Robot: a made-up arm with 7 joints.
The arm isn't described. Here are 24 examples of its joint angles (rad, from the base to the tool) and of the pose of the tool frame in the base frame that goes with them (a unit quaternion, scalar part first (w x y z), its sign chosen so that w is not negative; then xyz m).
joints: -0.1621 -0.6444 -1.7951 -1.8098 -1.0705 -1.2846 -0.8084
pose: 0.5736 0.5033 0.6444 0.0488 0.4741 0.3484 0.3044
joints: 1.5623 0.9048 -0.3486 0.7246 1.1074 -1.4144 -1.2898
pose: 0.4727 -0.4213 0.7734 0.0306 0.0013 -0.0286 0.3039
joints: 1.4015 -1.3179 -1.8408 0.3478 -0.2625 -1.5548 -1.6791
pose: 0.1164 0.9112 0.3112 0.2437 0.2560 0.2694 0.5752
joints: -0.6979 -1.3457 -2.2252 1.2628 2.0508 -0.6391 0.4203
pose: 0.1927 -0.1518 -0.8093 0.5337 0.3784 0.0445 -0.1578
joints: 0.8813 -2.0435 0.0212 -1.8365 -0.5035 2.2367 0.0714
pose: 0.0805 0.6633 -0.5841 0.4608 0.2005 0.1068 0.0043
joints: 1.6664 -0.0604 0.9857 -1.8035 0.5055 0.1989 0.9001
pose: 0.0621 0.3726 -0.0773 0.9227 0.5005 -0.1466 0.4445
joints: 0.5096 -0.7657 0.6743 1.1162 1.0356 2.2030 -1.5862
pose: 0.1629 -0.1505 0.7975 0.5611 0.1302 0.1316 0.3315
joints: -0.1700 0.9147 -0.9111 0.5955 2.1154 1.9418 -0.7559
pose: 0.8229 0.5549 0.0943 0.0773 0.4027 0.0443 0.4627
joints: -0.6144 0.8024 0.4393 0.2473 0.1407 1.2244 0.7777
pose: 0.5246 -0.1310 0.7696 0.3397 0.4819 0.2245 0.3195
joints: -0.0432 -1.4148 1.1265 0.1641 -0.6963 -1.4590 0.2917
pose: 0.9068 -0.3561 0.2051 0.0939 0.1278 0.4561 0.2367
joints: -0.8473 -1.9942 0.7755 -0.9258 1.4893 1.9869 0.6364
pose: 0.2021 -0.8497 -0.4820 0.0700 0.1113 0.0389 -0.1406
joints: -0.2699 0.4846 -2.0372 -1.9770 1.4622 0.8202 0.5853
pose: 0.8032 -0.3399 0.4102 -0.2665 0.4758 0.3811 0.2390
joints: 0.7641 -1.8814 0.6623 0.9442 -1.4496 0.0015 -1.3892
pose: 0.1351 0.0214 0.9873 -0.0806 0.0438 0.3121 0.2852
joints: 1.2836 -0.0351 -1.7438 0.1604 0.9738 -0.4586 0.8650
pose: 0.6825 0.6440 -0.0268 0.3447 0.0381 -0.2352 0.4761
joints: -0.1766 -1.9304 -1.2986 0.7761 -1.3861 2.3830 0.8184
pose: 0.3357 -0.6882 0.6305 -0.1274 0.2847 0.5072 0.0872
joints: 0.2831 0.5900 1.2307 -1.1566 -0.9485 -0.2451 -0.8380
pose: 0.6370 0.1776 0.4271 -0.6167 0.5130 -0.0551 0.0948
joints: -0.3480 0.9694 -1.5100 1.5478 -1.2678 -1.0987 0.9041
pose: 0.5419 0.5834 -0.1650 0.5821 0.2047 -0.3535 0.0615
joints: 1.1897 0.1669 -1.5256 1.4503 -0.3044 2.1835 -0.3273
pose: 0.2782 0.5109 0.7269 -0.3650 0.5024 -0.0364 0.3134
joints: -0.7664 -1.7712 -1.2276 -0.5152 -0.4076 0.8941 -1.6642
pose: 0.8601 -0.1409 -0.4764 -0.1156 0.3761 0.1850 0.3394
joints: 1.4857 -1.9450 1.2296 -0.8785 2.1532 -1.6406 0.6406
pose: 0.3061 0.1655 0.3904 -0.8524 0.5060 0.0983 0.5217
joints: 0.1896 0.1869 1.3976 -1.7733 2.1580 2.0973 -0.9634
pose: 0.1051 0.7232 -0.2642 0.6294 0.2806 -0.2224 0.3488
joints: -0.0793 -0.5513 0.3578 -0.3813 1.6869 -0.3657 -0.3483
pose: 0.8430 -0.1380 -0.3471 0.3870 0.1603 0.3173 0.0971
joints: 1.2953 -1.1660 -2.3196 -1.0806 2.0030 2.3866 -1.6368
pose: 0.4297 -0.2332 0.5592 0.6695 0.0314 0.2038 0.2642
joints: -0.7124 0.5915 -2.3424 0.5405 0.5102 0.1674 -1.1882
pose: 0.1008 -0.6107 0.7655 -0.1755 0.0916 -0.1448 0.1534
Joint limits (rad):
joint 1: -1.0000..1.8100
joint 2: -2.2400..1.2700
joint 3: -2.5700..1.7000
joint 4: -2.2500..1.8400
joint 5: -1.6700..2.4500
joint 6: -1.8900..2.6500
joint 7: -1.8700..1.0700
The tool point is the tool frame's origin. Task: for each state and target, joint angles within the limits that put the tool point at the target. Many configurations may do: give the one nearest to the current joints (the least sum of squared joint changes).
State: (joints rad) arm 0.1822 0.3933 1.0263 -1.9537 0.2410 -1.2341 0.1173
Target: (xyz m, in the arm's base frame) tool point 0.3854 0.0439 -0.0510
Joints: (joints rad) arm 0.1262 0.3929 0.8765 -1.7670 0.4305 -1.3496 -0.0379
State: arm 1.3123 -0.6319 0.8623 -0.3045 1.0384 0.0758 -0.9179
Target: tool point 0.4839 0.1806 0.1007
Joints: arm 0.8311 -0.4895 0.8603 -0.5094 1.6930 0.2261 -0.0967
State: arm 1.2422 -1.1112 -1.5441 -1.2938 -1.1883 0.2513 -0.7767
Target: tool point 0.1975 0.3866 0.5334
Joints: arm 0.9063 -0.7999 -1.5520 -1.3190 -1.4606 0.1812 -0.5162
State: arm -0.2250 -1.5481 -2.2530 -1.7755 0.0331 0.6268 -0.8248
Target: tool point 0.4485 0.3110 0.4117
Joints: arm -0.2748 -1.7198 -2.5700 -1.4202 -0.5498 0.4410 -0.4254
